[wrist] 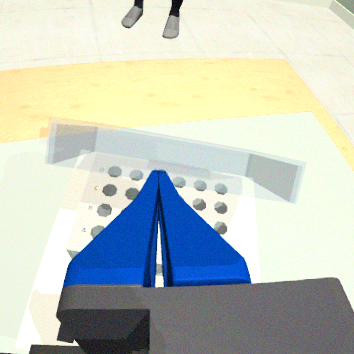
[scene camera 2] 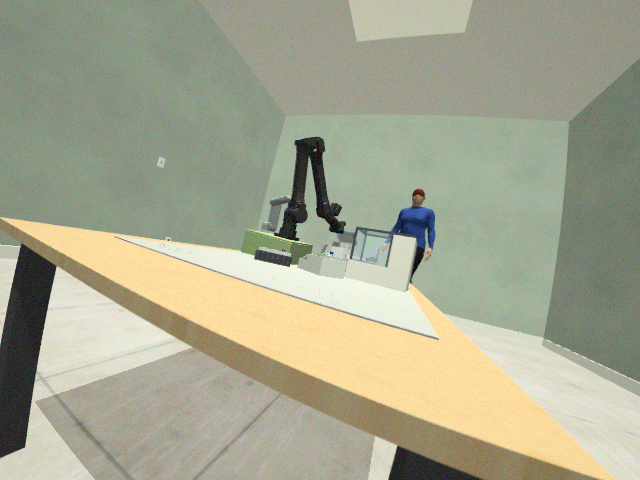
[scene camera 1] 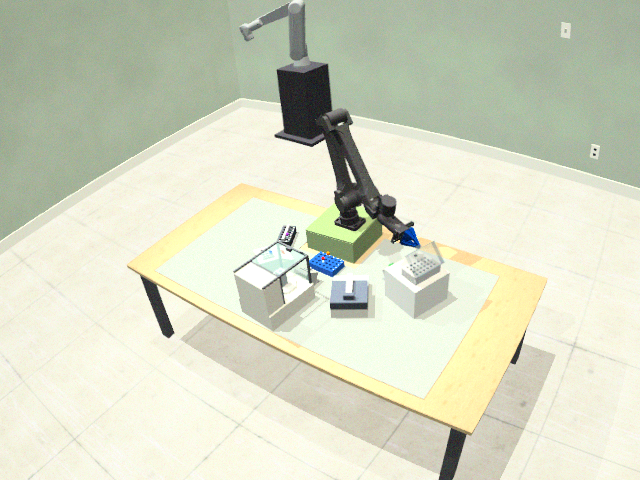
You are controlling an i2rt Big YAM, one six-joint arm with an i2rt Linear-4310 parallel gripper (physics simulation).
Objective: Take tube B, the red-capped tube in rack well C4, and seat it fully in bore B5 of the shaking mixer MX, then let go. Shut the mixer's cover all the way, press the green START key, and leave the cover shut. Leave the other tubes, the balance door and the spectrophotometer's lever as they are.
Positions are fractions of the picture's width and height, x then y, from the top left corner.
Labels:
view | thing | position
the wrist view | my gripper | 0.45,0.50
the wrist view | mixer cover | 0.26,0.41

